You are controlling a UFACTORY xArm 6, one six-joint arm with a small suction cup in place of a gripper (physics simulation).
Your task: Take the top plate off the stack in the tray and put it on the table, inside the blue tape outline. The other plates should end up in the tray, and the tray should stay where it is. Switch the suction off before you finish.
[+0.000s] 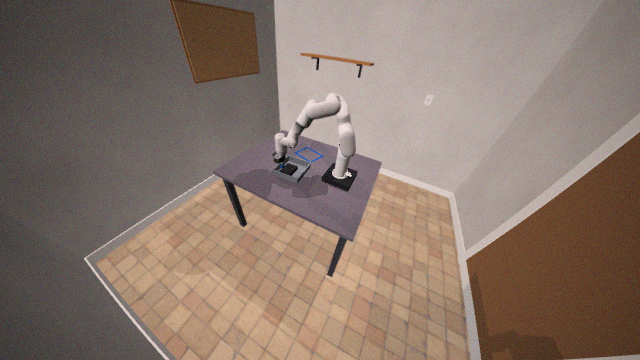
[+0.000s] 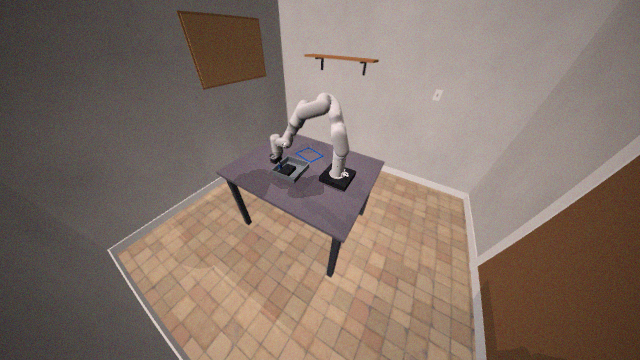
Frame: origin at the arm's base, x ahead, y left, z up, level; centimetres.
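Where they show: hand at its tool point: (image 1: 282, 167) (image 2: 280, 167); arm's base at its link origin: (image 1: 339, 174) (image 2: 337, 173).
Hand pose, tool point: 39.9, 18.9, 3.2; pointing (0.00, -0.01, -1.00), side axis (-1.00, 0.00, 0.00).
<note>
Things, the pixels of their centre, and the offset from my tool point, as dx, dy, dz. "*": a spot on its surface instead. Level surfaces: height alone.
- small dark stack at the middle of its body: (image 1: 288, 169) (image 2: 286, 169) -1.5, -5.4, -5.0
- grey tray at the middle of its body: (image 1: 292, 168) (image 2: 291, 168) -3.5, -8.4, -5.3
- blue tape outline at a spot on its surface: (image 1: 316, 159) (image 2: 316, 159) * -13.0, -33.7, -7.8
- purple-grey table at its surface level: dz -7.9
The black plates show as a small dark stack (image 1: 288, 170) (image 2: 287, 170) inside the grey tray (image 1: 299, 176) (image 2: 298, 175) on the table; single plates cannot be told apart. My gripper, a small suction cup with a blue tip (image 1: 282, 166) (image 2: 280, 167), is low inside the tray, at the edge of the stack nearest the left wall. Whether it touches the top plate or holds it by suction cannot be told. The blue tape outline (image 1: 316, 159) (image 2: 316, 159) lies flat on the table behind the tray, with no plate in it.
The purple-grey table (image 1: 330, 210) (image 2: 327, 212) carries the arm's black base (image 1: 330, 179) (image 2: 327, 180) to the right of the tray. The white arm arches over the table from this base. A wooden shelf (image 1: 337, 59) (image 2: 341, 58) is on the back wall.
</note>
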